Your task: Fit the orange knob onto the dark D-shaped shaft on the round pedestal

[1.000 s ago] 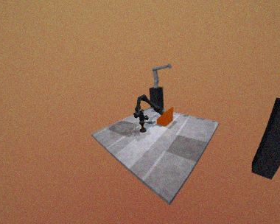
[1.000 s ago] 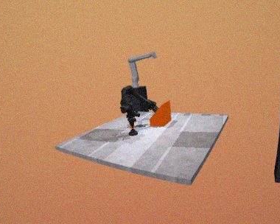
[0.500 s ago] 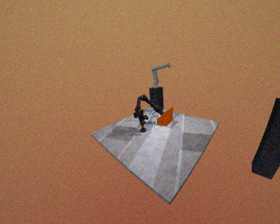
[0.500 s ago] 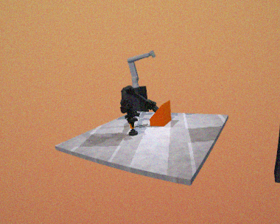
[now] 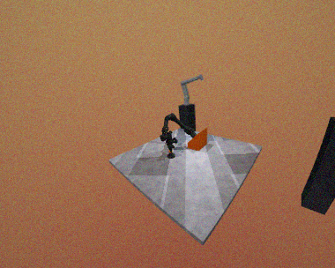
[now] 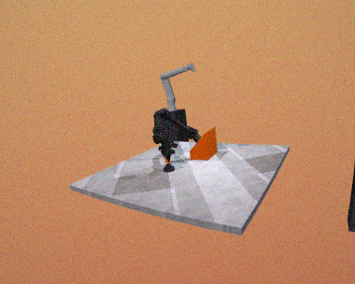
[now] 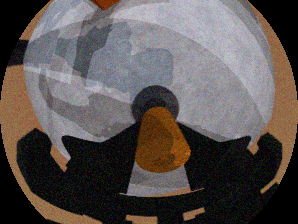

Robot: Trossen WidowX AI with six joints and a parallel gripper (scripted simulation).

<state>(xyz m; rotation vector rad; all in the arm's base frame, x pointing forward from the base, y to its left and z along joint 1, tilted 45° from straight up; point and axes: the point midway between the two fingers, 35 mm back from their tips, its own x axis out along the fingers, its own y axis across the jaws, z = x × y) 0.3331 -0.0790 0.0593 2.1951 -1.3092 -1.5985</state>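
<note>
My gripper tip is 2 cm below the orange knob. The rest, counted from my gripper tip: dark pedestal (4 cm below).
</note>
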